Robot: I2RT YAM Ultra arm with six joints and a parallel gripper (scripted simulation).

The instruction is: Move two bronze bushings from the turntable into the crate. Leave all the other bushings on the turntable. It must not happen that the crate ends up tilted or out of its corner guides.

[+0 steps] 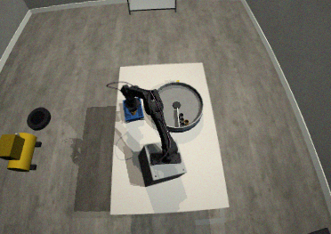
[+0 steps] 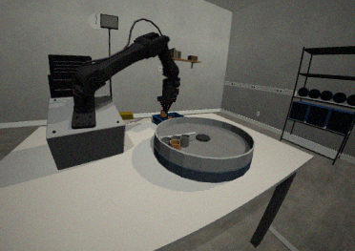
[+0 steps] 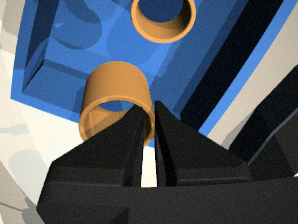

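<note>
My hand is 40 mm short of the blue crate, 20 mm to the right of it and 60 mm above it. The rest, counted from my hand: turntable: 20 mm ahead, 330 mm to the right, 40 mm below.
</note>
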